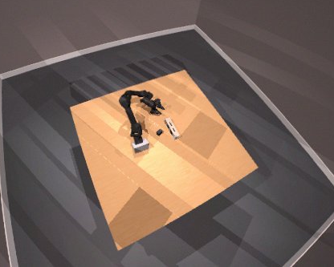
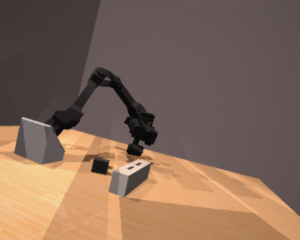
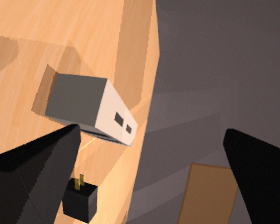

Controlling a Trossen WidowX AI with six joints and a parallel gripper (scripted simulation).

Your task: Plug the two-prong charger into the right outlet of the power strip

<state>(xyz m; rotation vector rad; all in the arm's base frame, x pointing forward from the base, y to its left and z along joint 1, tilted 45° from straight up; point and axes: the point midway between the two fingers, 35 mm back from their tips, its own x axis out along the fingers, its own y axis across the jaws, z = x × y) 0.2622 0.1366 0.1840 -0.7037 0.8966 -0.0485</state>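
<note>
My gripper tip is now 60 mm past the black two-prong charger, 130 mm to the left of it and 90 mm above it.
</note>
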